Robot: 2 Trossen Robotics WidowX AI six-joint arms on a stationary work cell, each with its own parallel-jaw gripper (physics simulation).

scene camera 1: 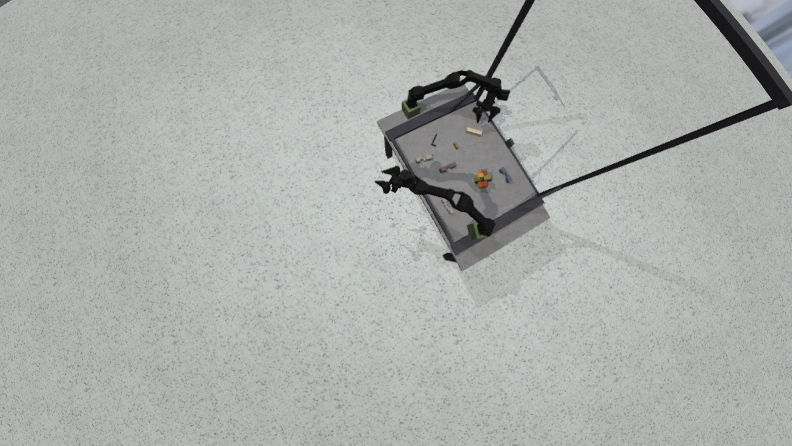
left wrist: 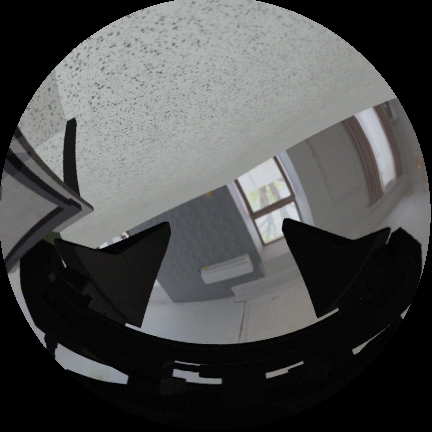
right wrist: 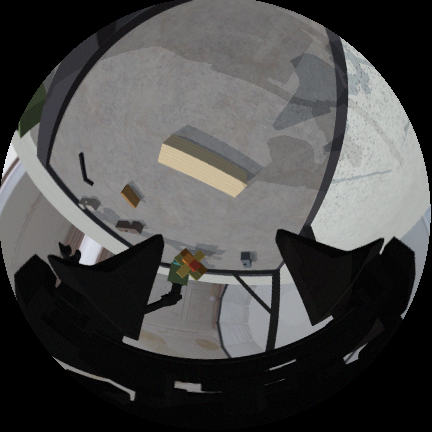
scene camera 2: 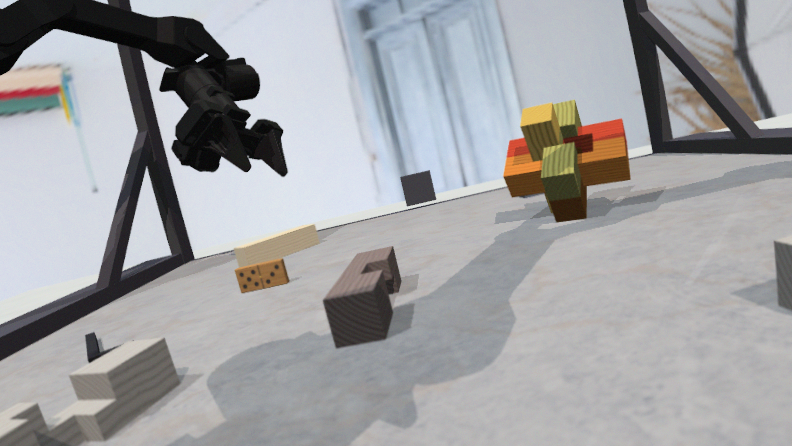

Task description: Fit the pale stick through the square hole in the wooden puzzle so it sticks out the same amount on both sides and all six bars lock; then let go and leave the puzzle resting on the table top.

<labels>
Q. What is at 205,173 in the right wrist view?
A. A pale stick.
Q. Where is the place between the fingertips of my right gripper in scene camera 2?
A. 268,172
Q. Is my left gripper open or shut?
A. Open.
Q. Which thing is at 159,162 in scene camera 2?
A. A black frame post.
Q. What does my right gripper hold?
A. Nothing.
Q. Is my right gripper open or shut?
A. Open.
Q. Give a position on a pale stick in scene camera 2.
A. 288,242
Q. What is my left gripper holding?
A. Nothing.
</labels>
